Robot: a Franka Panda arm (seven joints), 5 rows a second.
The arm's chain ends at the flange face. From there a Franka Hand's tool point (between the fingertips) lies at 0.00 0.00 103.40 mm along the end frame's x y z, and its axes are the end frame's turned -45 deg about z.
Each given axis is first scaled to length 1.
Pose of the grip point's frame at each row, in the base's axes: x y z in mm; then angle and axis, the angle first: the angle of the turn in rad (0 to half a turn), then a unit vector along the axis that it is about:
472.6 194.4 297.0 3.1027 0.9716 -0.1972 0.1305
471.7 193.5 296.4 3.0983 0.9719 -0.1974 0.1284
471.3 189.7 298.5 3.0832 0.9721 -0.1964 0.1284
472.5 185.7 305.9 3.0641 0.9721 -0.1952 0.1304
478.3 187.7 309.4 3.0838 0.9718 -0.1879 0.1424
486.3 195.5 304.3 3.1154 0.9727 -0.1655 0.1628
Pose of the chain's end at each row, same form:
447.2 203.6 396.8 3.0776 -0.8225 0.5542 -0.1281
446.8 203.1 396.3 3.0833 -0.8225 0.5544 -0.1269
446.7 200.8 398.3 3.0973 -0.8228 0.5533 -0.1298
447.9 198.7 405.5 3.1134 -0.8228 0.5520 -0.1352
450.8 199.0 408.4 3.0860 -0.8259 0.5455 -0.1426
454.0 203.7 402.2 3.0412 -0.8363 0.5257 -0.1556

